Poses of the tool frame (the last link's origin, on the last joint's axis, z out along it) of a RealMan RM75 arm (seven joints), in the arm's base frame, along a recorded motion.
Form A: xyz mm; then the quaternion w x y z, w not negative.
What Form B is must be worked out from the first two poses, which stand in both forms.
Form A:
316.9, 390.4, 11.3, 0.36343, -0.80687, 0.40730, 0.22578
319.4, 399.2, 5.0, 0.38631, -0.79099, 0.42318, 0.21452
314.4, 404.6, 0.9, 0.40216, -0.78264, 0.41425, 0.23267
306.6, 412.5, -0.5, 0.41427, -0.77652, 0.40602, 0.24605
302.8, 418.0, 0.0, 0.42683, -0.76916, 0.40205, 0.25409
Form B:
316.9, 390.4, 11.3, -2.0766, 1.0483, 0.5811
319.4, 399.2, 5.0, -2.0138, 1.0774, 0.5462
314.4, 404.6, 0.9, -1.9779, 1.0469, 0.5880
306.6, 412.5, -0.5, -1.9515, 1.0204, 0.6184
302.8, 418.0, 0.0, -1.9219, 1.0046, 0.6349

